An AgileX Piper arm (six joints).
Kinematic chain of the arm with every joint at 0, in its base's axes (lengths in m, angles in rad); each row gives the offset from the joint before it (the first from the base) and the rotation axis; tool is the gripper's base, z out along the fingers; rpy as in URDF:
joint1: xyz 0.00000 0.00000 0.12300 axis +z
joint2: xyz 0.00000 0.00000 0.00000 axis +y
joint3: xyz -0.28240 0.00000 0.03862 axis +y
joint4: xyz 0.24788 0.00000 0.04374 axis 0.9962 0 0.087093
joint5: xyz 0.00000 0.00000 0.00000 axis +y
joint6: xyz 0.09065 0.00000 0.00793 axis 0.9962 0 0.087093
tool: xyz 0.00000 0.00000 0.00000 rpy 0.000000 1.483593 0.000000
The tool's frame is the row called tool.
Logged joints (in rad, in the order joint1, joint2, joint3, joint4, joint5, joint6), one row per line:
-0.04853 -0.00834 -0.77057 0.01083 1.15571 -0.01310
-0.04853 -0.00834 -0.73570 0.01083 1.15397 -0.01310
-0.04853 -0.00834 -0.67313 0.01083 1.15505 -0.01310
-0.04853 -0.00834 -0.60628 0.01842 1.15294 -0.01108
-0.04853 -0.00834 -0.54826 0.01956 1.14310 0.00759
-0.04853 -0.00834 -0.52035 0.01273 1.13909 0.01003
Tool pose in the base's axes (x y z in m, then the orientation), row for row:
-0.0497 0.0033 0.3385 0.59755 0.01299 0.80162 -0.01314
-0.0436 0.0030 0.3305 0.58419 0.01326 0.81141 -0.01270
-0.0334 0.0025 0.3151 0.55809 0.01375 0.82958 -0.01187
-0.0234 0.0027 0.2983 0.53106 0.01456 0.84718 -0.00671
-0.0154 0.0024 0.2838 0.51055 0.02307 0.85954 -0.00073
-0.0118 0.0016 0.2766 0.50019 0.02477 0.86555 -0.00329
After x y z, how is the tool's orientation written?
As a quaternion, w x y z.
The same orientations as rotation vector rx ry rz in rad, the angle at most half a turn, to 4 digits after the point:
0.0301 1.8602 -0.0305
0.0309 1.8933 -0.0296
0.0324 1.9570 -0.0280
0.0347 2.0215 -0.0160
0.0555 2.0692 -0.0018
0.0599 2.0931 -0.0080

